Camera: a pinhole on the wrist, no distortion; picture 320 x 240 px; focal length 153.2 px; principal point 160.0 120.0 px. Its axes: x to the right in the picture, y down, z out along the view. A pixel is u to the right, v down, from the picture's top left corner.
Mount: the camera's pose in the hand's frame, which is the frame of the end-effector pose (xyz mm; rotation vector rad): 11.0 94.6 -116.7 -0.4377 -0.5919 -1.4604
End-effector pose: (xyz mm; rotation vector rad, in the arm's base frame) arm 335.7 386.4 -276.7 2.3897 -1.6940 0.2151
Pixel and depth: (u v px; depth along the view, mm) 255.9 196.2 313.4
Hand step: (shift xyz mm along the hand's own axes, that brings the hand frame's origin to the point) 134.8 143.2 261.9
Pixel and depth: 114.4 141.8 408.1
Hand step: 23.8 444.1 133.1
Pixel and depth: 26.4 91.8 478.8
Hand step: -132.6 709.6 -5.0
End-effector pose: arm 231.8 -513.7 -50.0 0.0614 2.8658 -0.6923
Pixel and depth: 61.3 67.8 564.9
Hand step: -244.9 712.2 87.5
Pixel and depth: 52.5 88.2 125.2
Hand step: -29.2 238.4 -74.6
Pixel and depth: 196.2 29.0 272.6
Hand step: -178.3 198.3 124.3
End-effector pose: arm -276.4 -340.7 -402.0 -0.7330 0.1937 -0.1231
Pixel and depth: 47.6 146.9 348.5
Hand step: 31.7 513.6 3.9
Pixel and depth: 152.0 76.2 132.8
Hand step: -41.0 178.4 -19.7
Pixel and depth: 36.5 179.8 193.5
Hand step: 63.6 341.4 -55.1
